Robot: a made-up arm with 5 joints.
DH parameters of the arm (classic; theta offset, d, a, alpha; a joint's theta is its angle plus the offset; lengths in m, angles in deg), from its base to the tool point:
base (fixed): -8.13 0 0.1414 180
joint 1: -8.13 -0.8 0.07 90
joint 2: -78.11 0 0.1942 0
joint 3: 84.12 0 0.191 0
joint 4: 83.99 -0.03 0 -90
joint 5: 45 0 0.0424 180
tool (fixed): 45 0.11 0 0
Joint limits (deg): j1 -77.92..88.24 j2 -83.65..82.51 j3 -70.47..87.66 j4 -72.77..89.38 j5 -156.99..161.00
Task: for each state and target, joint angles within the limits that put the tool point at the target. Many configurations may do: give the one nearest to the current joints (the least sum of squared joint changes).
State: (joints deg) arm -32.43 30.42 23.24 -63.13 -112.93
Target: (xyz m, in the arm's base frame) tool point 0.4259 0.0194 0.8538
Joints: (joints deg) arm -5.67 -7.52 61.34 -72.77 -119.92
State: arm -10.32 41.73 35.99 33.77 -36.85
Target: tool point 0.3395 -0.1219 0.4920
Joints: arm 16.62 80.85 2.23 9.88 -30.58
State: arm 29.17 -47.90 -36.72 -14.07 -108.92
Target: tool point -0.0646 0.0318 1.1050
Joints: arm 10.96 -83.65 -12.30 -58.40 -126.60
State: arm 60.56 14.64 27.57 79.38 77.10
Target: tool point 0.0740 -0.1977 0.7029
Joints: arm 88.24 24.24 38.04 78.59 57.43
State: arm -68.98 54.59 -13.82 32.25 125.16
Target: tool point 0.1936 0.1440 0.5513
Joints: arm -77.92 66.16 25.90 49.93 151.28
